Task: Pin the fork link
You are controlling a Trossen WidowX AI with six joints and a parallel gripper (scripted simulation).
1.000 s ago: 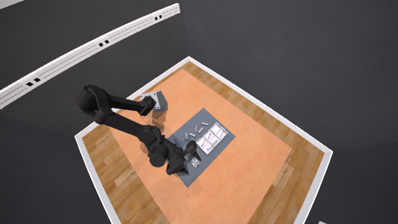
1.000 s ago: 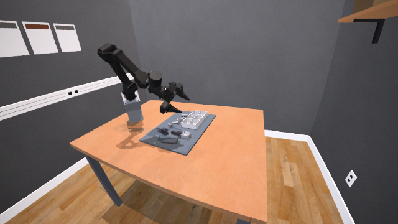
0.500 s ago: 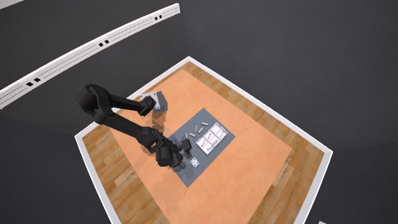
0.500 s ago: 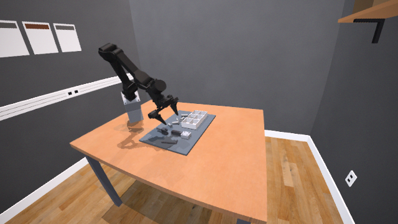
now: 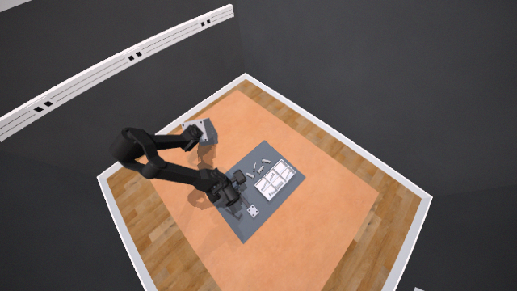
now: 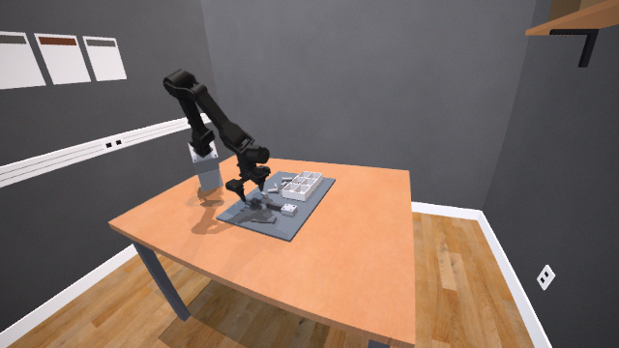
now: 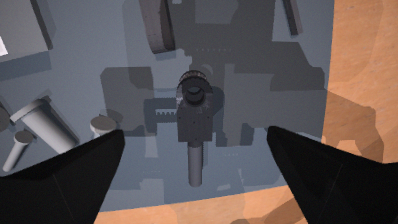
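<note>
Right now my hand is 70 mm above the dark fork link. Round my hand: thick headed pin: 130 mm to the left, 70 mm below, 20 mm ahead; dark flat bar: 80 mm ahead, 70 mm below, 10 mm to the left; thin dark bar: 100 mm ahead, 80 mm to the right, 80 mm below.
</note>
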